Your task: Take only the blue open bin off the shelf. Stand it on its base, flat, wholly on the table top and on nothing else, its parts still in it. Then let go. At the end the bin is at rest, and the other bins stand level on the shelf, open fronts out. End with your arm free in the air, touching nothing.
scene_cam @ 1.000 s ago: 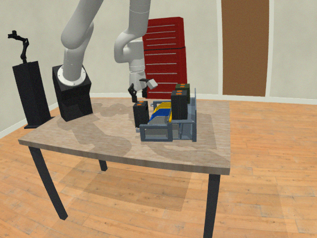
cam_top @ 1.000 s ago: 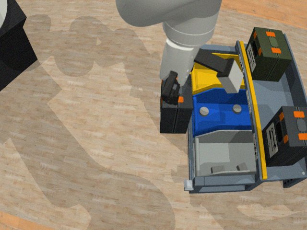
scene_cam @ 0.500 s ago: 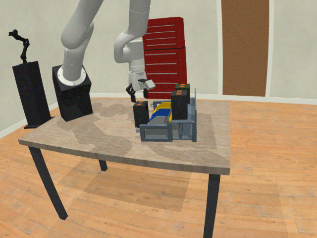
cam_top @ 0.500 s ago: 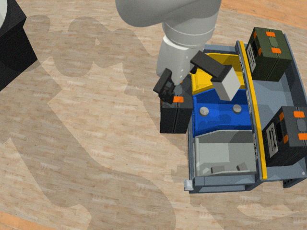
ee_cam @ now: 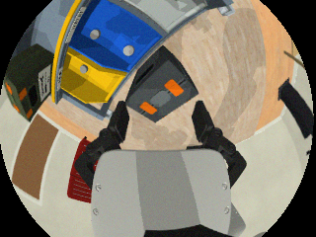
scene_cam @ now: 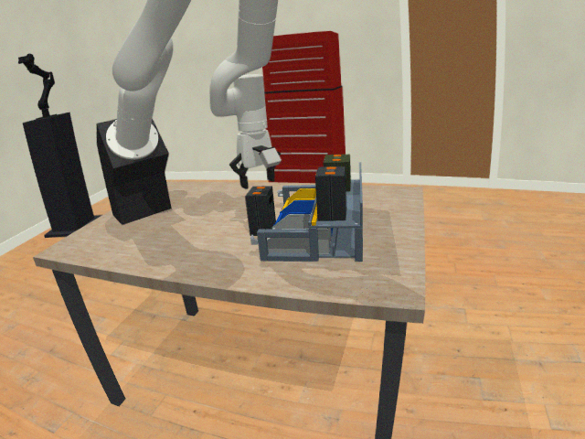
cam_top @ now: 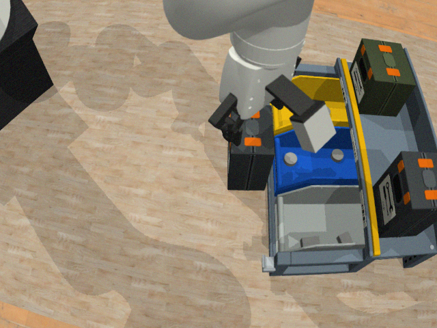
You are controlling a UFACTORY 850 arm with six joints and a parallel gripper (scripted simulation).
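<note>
My hand is 9 cm above the black case. From my hand the other things lie so: yellow bin (15 cm ahead, 12 cm below, 9 cm to the left); grey bin (13 cm to the right, 12 cm below, 12 cm ahead); blue open bin (13 cm ahead, 12 cm below, 2 cm to the right).
</note>
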